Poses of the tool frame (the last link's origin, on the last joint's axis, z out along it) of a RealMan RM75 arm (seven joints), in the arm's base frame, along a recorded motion.
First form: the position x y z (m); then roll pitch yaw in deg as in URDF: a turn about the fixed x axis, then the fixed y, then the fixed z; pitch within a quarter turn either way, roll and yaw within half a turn.
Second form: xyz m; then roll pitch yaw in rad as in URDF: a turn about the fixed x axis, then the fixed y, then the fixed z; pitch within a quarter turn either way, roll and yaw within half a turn. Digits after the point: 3 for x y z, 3 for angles.
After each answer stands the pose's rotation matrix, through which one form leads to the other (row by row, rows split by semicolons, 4 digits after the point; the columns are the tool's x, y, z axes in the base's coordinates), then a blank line. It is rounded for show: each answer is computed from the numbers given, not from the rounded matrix.
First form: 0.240 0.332 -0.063 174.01 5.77 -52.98
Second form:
0.240 0.332 -0.063 3.037 0.101 -0.925
0.5990 -0.7877 -0.1435; -0.7944 -0.6072 0.0170; -0.1005 0.1038 -0.9895

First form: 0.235 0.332 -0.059 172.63 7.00 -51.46
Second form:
0.235 0.332 -0.059 3.013 0.122 -0.898
0.6184 -0.7660 -0.1756; -0.7763 -0.6301 0.0146; -0.1219 0.1273 -0.9843

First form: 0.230 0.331 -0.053 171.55 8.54 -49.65
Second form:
0.230 0.331 -0.053 2.994 0.149 -0.867
0.6403 -0.7397 -0.2071; -0.7537 -0.6571 0.0168; -0.1485 0.1453 -0.9782

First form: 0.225 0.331 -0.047 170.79 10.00 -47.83
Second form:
0.225 0.331 -0.047 2.981 0.175 -0.835
0.6611 -0.7129 -0.2337; -0.7299 -0.6833 0.0196; -0.1736 0.1576 -0.9721

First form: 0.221 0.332 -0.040 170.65 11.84 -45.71
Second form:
0.221 0.332 -0.040 2.978 0.207 -0.798
0.6834 -0.6830 -0.2577; -0.7006 -0.7129 0.0315; -0.2052 0.1590 -0.9657

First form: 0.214 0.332 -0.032 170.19 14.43 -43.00
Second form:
0.214 0.332 -0.032 2.970 0.252 -0.750
0.7083 -0.6410 -0.2958; -0.6605 -0.7496 0.0429; -0.2492 0.1650 -0.9543

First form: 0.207 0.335 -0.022 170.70 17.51 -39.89
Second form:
0.207 0.335 -0.022 2.979 0.306 -0.696
0.7317 -0.5956 -0.3315; -0.6116 -0.7884 0.0664; -0.3009 0.1541 -0.9411

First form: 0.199 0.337 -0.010 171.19 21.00 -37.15
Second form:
0.199 0.337 -0.010 2.988 0.367 -0.648
0.7441 -0.5530 -0.3748; -0.5638 -0.8208 0.0918; -0.3584 0.1430 -0.9226

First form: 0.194 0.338 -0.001 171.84 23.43 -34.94
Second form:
0.194 0.338 -0.001 2.999 0.409 -0.610
0.7522 -0.5207 -0.4039; -0.5255 -0.8438 0.1091; -0.3976 0.1302 -0.9083

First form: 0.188 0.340 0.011 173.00 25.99 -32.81
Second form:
0.188 0.340 0.011 3.019 0.454 -0.573
0.7555 -0.4929 -0.4316; -0.4871 -0.8631 0.1333; -0.4382 0.1095 -0.8922

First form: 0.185 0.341 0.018 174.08 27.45 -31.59
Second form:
0.185 0.341 0.018 3.038 0.479 -0.551
0.7559 -0.4805 -0.4446; -0.4649 -0.8722 0.1523; -0.4610 0.0915 -0.8827

